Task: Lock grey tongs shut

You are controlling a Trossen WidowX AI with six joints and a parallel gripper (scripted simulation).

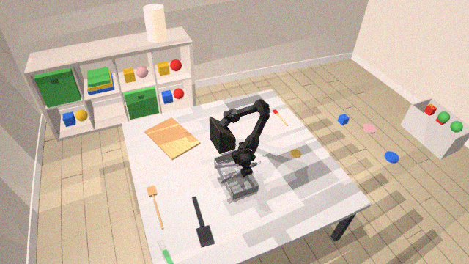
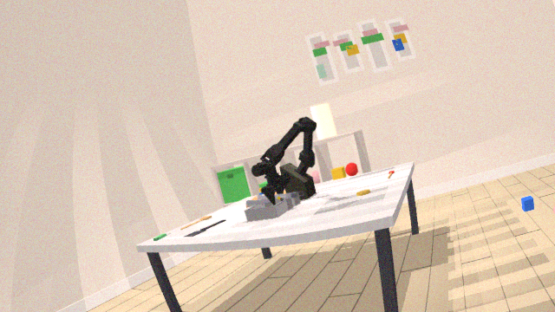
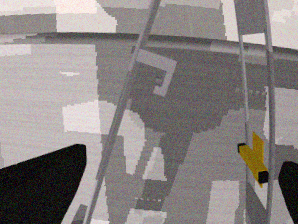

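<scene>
The grey roasting tin is 3 cm to the right of my gripper tip and 2 cm below it. From my gripper tip the other things lie so: yellow disc (8 cm behind, 43 cm to the left, 4 cm below); then yellow hinge piece (2 cm ahead, 2 cm to the left, 3 cm above); then black spatula (26 cm ahead, 31 cm to the right, 4 cm below).
</scene>
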